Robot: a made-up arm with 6 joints.
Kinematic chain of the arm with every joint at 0, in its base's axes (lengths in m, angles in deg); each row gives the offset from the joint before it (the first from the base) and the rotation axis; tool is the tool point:
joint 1: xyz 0.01 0 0.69 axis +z
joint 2: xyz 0.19 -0.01 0 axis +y
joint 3: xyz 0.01 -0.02 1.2 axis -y
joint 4: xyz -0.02 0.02 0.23 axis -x
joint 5: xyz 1.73 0 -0.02 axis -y
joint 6: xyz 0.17 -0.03 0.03 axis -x
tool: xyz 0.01 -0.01 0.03
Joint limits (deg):
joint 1: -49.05..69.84
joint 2: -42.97..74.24
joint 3: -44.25..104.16
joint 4: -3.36..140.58
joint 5: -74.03..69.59
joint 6: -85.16..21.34
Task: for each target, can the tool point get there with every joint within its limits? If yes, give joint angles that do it. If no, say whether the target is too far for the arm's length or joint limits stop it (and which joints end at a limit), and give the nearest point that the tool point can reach.
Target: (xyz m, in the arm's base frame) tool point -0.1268 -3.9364 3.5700
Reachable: no: too far | nearest point -0.6301 -2.1233 2.5931 | short by 2.120 m
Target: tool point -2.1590 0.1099 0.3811
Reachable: no: joint limits stop it (at a limit: joint 2, joint 3, joint 5) | nearest point -2.2678 0.1154 2.1668 | short by 1.789 m
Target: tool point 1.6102 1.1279 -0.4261
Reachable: yes | joints 37.20 57.55 -19.11 114.32 -32.19 -76.09
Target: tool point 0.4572 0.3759 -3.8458
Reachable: no: too far | nearest point 0.8132 0.6751 -0.8905 | short by 2.992 m
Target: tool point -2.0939 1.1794 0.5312
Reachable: no: joint limits stop it (at a limit: joint 2, joint 3, joint 5) | nearest point -1.9798 1.1155 2.1668 | short by 1.641 m
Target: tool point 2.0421 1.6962 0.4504
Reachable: yes | joints 40.61 47.33 3.20 16.44 24.63 -34.97
